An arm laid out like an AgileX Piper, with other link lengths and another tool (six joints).
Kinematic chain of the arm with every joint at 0, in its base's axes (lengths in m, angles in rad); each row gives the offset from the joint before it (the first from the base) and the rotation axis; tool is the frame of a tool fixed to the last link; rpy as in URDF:
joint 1: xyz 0 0 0.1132 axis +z
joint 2: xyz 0 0 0 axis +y
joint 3: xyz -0.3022 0 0.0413 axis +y
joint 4: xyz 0.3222 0 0.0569 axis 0.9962 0 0.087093
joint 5: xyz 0 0 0 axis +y
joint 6: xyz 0.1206 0 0.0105 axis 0.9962 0 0.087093
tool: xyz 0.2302 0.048 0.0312 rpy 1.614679 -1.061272 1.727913
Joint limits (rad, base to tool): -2.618..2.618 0..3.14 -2.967..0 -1.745..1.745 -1.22..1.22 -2.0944..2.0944
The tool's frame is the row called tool.
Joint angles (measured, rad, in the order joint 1, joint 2, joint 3, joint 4, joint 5, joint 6), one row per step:
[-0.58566, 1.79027, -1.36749, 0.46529, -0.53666, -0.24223]
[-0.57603, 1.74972, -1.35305, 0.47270, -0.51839, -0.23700]
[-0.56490, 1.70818, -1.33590, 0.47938, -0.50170, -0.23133]
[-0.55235, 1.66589, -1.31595, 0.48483, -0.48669, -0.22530]
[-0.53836, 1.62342, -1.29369, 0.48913, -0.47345, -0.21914]
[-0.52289, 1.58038, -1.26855, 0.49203, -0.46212, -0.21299]
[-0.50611, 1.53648, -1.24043, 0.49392, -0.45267, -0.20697]
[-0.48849, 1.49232, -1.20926, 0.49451, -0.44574, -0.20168]
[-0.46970, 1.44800, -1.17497, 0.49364, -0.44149, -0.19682]
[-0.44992, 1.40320, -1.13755, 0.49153, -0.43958, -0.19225]
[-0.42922, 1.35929, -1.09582, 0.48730, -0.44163, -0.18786]
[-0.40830, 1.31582, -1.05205, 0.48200, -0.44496, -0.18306]
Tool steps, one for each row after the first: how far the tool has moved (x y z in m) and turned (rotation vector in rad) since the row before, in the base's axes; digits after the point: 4 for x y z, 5 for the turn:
[-0.0037, 0.0125, 0.0157, 0.00623, -0.01725, 0.01591]
[-0.0039, 0.0137, 0.0147, 0.00600, -0.01671, 0.01739]
[-0.0041, 0.0149, 0.0135, 0.00547, -0.01564, 0.01878]
[-0.0042, 0.0158, 0.0122, 0.00484, -0.01445, 0.01998]
[-0.0044, 0.0167, 0.0108, 0.00393, -0.01299, 0.02110]
[-0.0048, 0.0174, 0.0095, 0.00319, -0.01181, 0.02187]
[-0.0052, 0.0177, 0.0078, 0.00174, -0.01002, 0.02174]
[-0.0055, 0.0180, 0.0061, 0.00036, -0.00839, 0.02190]
[-0.0060, 0.0182, 0.0045, -0.00073, -0.00703, 0.02199]
[-0.0061, 0.0180, 0.0017, -0.00219, -0.00435, 0.02142]
[-0.0063, 0.0177, -0.0001, -0.00229, -0.00293, 0.02136]

